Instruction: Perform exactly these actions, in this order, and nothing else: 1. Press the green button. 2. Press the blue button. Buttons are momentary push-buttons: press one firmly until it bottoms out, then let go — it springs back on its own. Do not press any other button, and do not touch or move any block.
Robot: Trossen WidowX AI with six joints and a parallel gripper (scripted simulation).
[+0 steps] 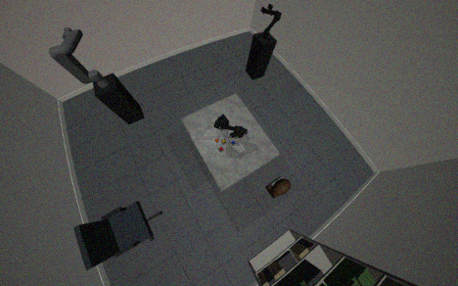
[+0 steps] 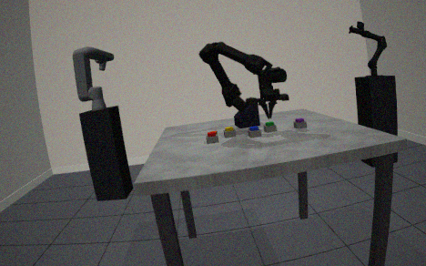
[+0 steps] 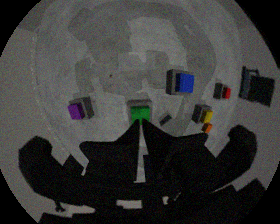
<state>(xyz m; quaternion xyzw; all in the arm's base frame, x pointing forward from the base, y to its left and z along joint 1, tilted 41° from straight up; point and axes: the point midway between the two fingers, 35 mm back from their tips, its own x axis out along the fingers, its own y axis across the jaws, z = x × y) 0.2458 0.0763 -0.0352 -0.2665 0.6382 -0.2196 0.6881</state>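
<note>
Now: the green button 2 cm below my gripper tip. Also, from my gripper tip: yellow button: 18 cm to the right, 2 cm below, 1 cm behind; then purple button: 14 cm to the left, 2 cm below, 1 cm ahead; then blue button: 8 cm to the right, 6 cm ahead, 2 cm below.
</note>
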